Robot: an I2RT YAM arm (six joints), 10 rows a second.
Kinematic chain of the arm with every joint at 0, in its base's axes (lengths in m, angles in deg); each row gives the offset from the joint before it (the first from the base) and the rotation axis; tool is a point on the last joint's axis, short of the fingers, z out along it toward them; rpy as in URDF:
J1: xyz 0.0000 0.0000 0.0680 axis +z
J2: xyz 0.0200 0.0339 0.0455 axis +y
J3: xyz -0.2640 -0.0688 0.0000 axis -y
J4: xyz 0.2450 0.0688 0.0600 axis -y
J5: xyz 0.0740 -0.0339 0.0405 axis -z
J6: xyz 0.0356 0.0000 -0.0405 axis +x
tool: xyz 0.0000 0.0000 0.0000 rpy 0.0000 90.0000 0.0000
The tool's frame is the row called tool.
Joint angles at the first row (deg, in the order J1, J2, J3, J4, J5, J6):
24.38, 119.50, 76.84, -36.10, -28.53, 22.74
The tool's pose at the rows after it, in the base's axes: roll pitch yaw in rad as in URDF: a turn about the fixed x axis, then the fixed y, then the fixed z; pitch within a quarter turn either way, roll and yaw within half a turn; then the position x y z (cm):
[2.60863, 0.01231, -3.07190, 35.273, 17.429, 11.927]
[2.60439, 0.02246, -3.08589, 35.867, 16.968, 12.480]
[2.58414, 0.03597, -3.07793, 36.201, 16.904, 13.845]
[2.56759, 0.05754, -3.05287, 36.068, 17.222, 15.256]
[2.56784, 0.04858, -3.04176, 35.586, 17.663, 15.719]
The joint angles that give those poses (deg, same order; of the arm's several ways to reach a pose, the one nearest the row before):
23.83, 119.48, 77.06, -35.62, -28.32, 22.68
22.87, 119.39, 78.28, -36.38, -28.38, 22.50
22.52, 118.43, 80.07, -38.37, -29.39, 21.78
22.96, 116.97, 81.16, -39.96, -30.13, 20.75
23.81, 116.22, 81.21, -41.10, -30.22, 21.04

